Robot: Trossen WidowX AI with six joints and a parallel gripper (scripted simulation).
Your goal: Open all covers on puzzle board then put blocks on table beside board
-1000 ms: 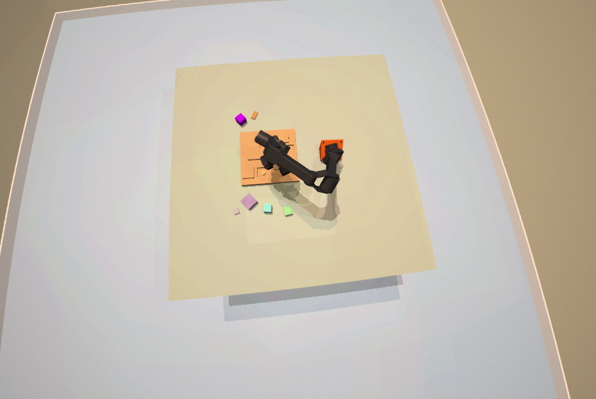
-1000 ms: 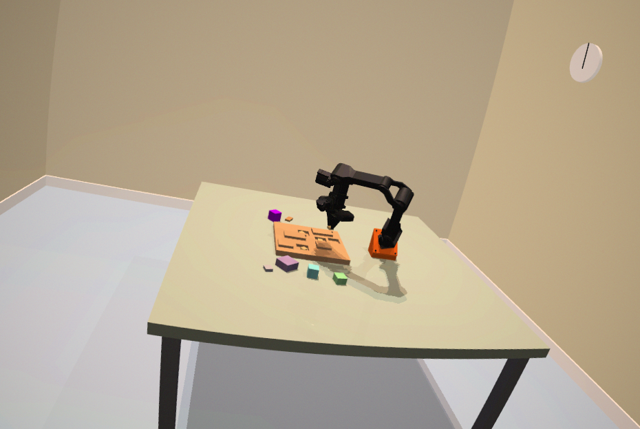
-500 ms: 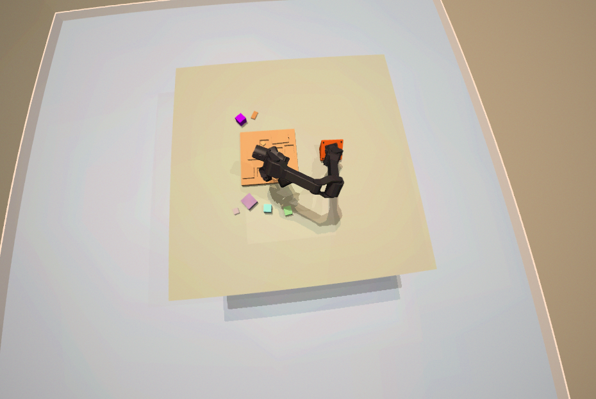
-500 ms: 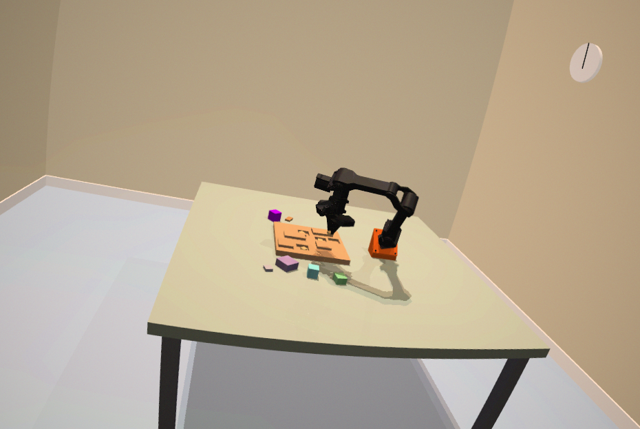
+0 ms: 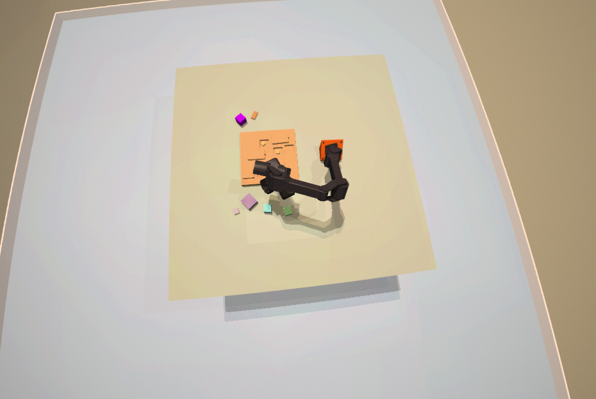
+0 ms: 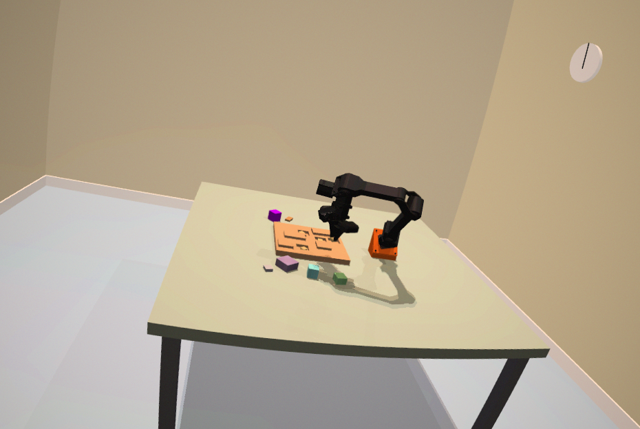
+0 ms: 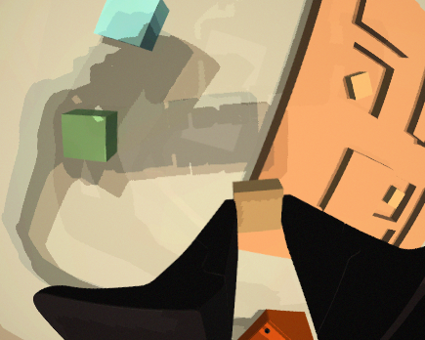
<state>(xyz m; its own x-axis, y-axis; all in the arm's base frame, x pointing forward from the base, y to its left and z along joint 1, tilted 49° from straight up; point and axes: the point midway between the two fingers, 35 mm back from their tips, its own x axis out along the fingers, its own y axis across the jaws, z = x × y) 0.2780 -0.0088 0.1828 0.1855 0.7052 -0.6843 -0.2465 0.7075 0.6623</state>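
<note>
Right now the green block is 12 cm to the left of my gripper tip, 10 cm below it and 1 cm behind it. The rest, counted from my gripper tip: magenta cube 42 cm to the right, 14 cm ahead, 9 cm below; then mauve block 17 cm ahead, 10 cm below, 4 cm to the left; then cyan block 9 cm to the left, 9 cm below, 8 cm ahead.
</note>
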